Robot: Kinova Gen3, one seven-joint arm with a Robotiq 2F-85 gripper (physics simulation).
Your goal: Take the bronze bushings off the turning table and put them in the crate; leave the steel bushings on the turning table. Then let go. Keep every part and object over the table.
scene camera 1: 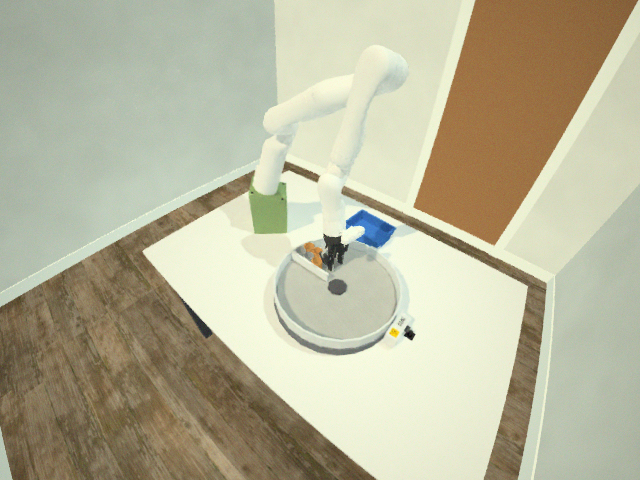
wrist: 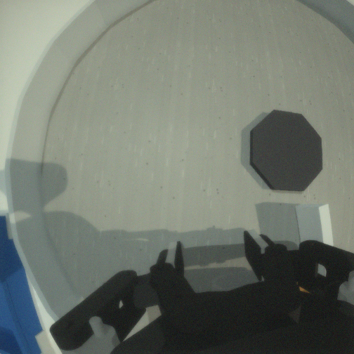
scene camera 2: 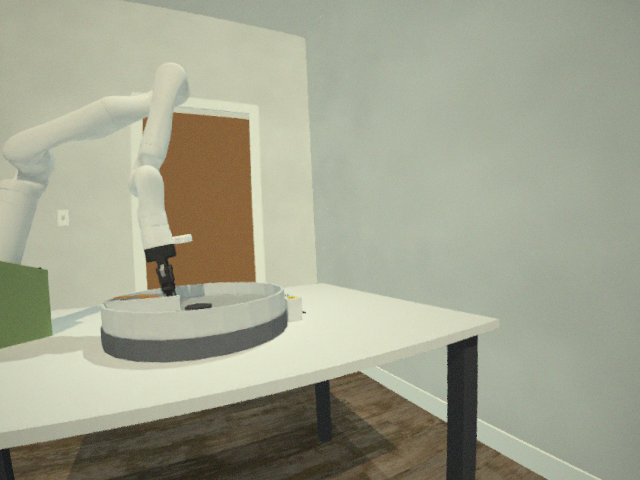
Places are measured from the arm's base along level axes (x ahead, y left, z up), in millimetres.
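Where they show: gripper, fingertip midpoint: [scene camera 1: 336, 266]; arm's base at its link origin: [scene camera 1: 265, 188].
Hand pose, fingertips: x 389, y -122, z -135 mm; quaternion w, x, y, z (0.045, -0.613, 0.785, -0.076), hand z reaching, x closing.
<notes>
Things, the pixels of their top centre, and the offset from my fingertips. "spot": a spot on its surface instead.
- pale straight bar at a spot on its surface: [scene camera 2: 155, 304] [scene camera 1: 314, 269] spot: dz +21, dx -53, dy -67 mm
- blue crate at its top centre: [scene camera 1: 369, 225] dz -4, dx +25, dy +292 mm
- dark hub at its top centre: [scene camera 2: 198, 305] [scene camera 1: 337, 286] dz +7, dx +43, dy -81 mm
- small white control box at its top centre: [scene camera 2: 287, 296] [scene camera 1: 398, 325] dz +4, dx +273, dy -123 mm
Several orange-brown bronze bushings [scene camera 1: 316, 257] [scene camera 2: 135, 297] lie bunched on the turning table [scene camera 1: 361, 312] [scene camera 2: 232, 322] [wrist: 150, 125], behind a pale straight bar [scene camera 1: 310, 266] [scene camera 2: 155, 304]. An orange sliver [wrist: 303, 289] shows past the gripper in the wrist view. Steel bushings cannot be made out clearly. The blue crate [scene camera 1: 371, 235] [wrist: 15, 300] stands beyond the turning table's rim. My gripper [scene camera 1: 336, 265] [scene camera 2: 168, 294] [wrist: 213, 248] is partly open and empty, pointing down low over the turning table, beside the bar's inner end and the bushings. Its body hides part of the bunch.
A dark hub [scene camera 1: 337, 287] [scene camera 2: 198, 306] [wrist: 287, 150] sits at the turning table's centre. A raised rim surrounds the disc. A small white control box [scene camera 1: 397, 330] [scene camera 2: 294, 308] with a black knob is at its outer side. The arm's green pedestal [scene camera 1: 269, 212] [scene camera 2: 23, 304] stands behind.
</notes>
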